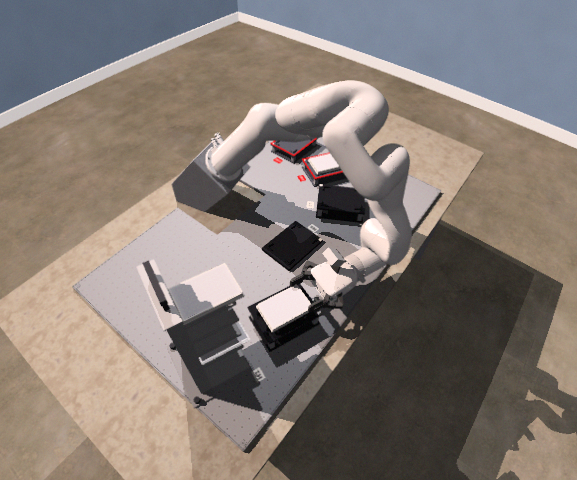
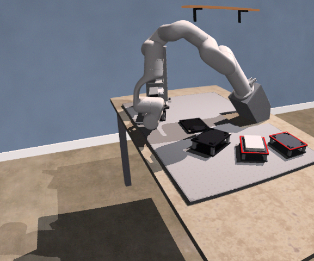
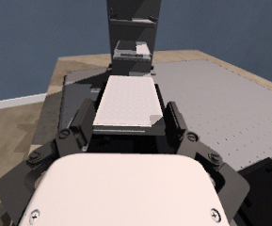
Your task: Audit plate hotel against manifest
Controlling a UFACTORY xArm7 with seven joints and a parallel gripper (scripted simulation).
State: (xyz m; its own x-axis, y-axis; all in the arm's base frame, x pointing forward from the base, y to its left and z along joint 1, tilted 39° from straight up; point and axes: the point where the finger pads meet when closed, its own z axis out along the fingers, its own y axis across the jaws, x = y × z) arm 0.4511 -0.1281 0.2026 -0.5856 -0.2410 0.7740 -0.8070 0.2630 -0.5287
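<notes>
Right now the RG deck label is 50 mm to the left of my hand and 90 mm below it. Round my hand: plate hotel H1: 30 mm behind, 320 mm to the right, 90 mm above; pale plate: 20 mm behind, 240 mm to the right, 10 mm above; H1 deck label: 80 mm ahead, 200 mm to the right, 90 mm below.
</notes>
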